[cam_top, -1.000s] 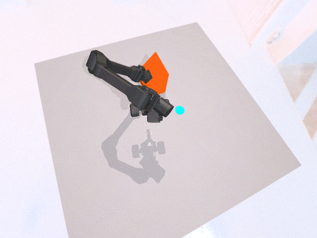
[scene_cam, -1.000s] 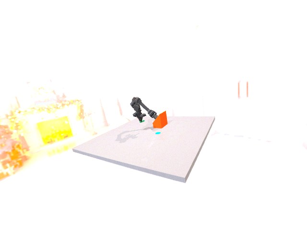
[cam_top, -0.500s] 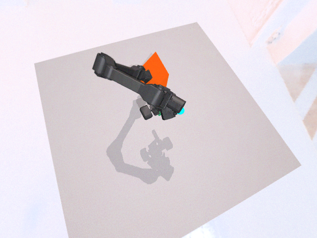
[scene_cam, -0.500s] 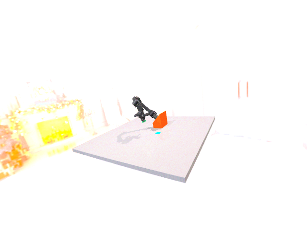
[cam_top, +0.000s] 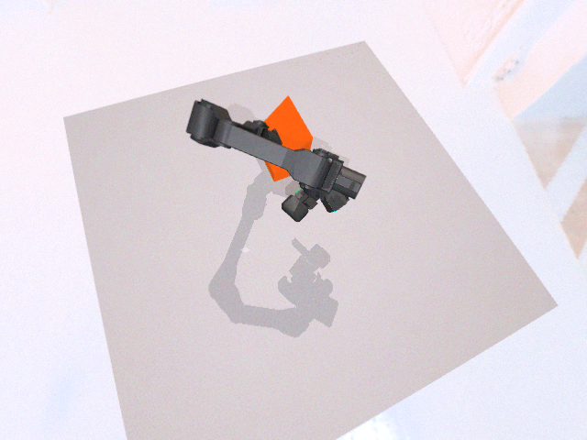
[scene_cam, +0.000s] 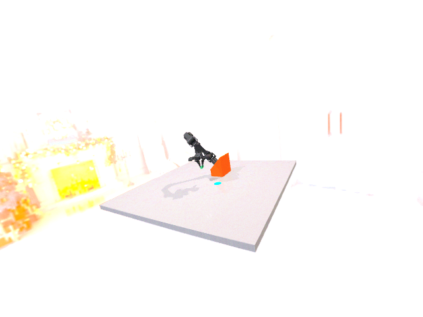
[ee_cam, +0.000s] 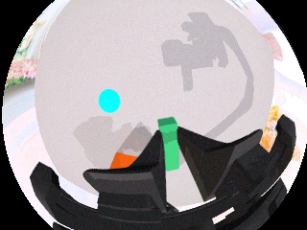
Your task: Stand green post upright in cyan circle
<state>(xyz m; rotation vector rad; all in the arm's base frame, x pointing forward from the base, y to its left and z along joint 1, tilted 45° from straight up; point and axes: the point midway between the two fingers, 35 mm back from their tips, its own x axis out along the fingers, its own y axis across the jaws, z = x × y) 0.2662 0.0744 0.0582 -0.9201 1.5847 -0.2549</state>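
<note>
The cyan circle is 150 mm below my gripper tip, 120 mm to the left of it and 30 mm behind it. Round my gripper tip: green post (20 mm behind, 10 mm to the right).
</note>
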